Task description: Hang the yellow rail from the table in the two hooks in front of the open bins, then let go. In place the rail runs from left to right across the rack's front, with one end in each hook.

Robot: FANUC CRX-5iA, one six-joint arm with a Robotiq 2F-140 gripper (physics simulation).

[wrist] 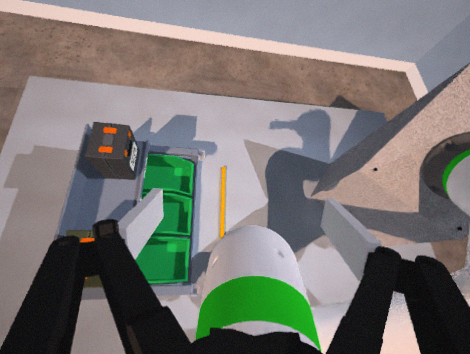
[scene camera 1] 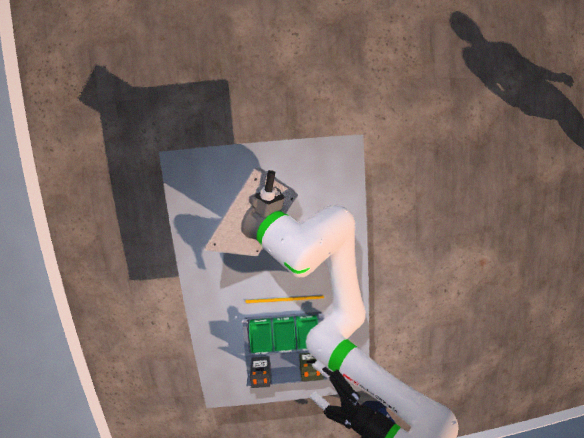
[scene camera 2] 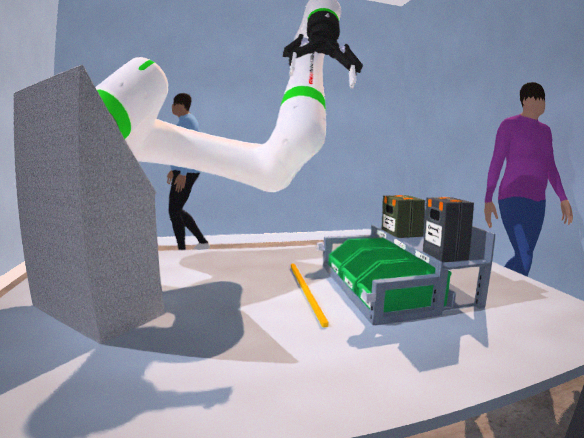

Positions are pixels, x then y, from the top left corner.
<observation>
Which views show my gripper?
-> The wrist view, scene camera 1 and scene camera 2: all of them.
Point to an olive box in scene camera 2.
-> At 402, 215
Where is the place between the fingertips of my gripper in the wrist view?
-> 243, 207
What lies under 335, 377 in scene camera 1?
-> My gripper.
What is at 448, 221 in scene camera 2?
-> A dark grey box.
</observation>
